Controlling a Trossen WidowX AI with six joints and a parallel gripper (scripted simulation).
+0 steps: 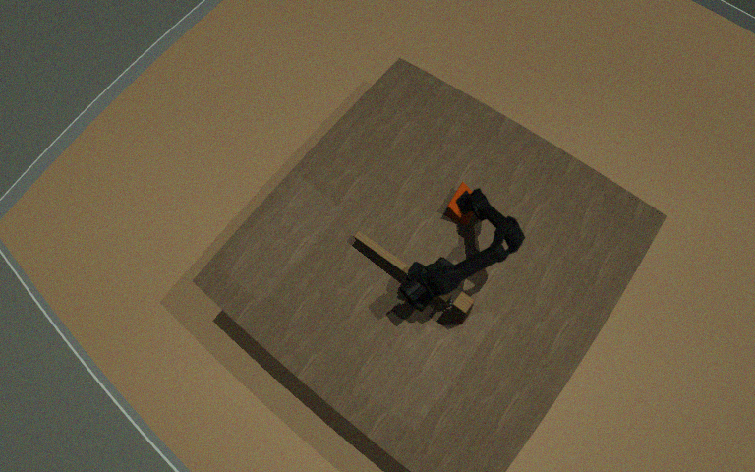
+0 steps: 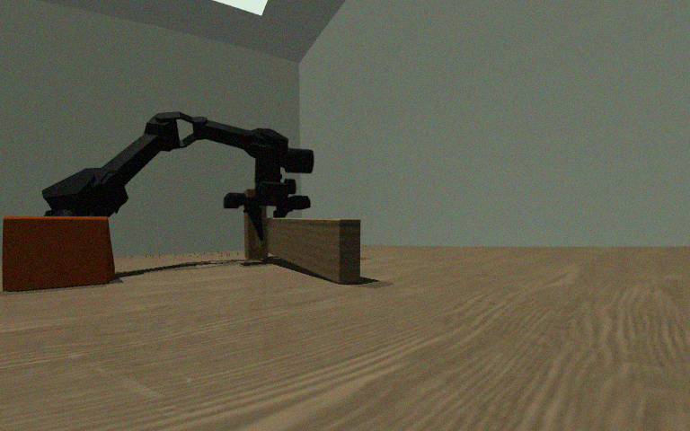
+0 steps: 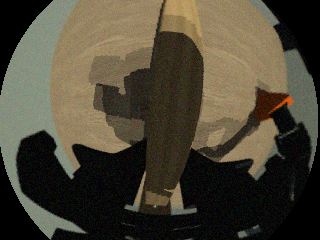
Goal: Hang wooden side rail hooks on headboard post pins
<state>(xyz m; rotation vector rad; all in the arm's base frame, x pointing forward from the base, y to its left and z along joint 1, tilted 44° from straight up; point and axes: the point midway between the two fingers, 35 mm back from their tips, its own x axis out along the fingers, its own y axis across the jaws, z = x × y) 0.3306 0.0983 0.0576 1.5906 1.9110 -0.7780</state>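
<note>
My gripper tip is 12 cm to the right of the headboard post and 4 cm below it.
</note>
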